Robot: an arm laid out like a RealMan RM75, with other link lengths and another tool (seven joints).
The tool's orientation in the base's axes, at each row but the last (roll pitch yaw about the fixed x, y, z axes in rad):
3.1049 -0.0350 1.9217
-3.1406 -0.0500 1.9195
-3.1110 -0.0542 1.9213
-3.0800 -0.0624 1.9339
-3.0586 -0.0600 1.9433
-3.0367 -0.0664 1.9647
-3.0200 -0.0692 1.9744
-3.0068 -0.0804 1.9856
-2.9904 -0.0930 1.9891
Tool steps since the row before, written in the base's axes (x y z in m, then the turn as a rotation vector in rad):
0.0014 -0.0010 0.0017 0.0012 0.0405 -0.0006
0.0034 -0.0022 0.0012 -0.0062 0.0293 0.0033
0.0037 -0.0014 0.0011 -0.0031 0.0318 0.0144
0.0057 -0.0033 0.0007 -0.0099 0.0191 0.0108
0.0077 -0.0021 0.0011 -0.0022 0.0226 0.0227
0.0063 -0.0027 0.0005 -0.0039 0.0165 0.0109
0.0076 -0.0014 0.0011 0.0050 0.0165 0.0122
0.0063 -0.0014 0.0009 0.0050 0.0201 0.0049
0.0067 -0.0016 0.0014 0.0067 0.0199 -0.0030
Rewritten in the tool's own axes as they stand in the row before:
-0.0014 0.0010 -0.0017 0.0376 0.0150 0.0025
-0.0032 0.0024 -0.0014 0.0298 0.0042 -0.0018
-0.0025 0.0030 -0.0013 0.0317 0.0076 -0.0129
-0.0051 0.0041 -0.0013 0.0220 -0.0030 -0.0093
-0.0047 0.0063 -0.0019 0.0232 0.0044 -0.0218
-0.0049 0.0047 -0.0013 0.0174 0.0017 -0.0100
-0.0042 0.0062 -0.0022 0.0140 0.0096 -0.0125
-0.0037 0.0050 -0.0019 0.0167 0.0121 -0.0052
-0.0040 0.0051 -0.0026 0.0151 0.0147 0.0022

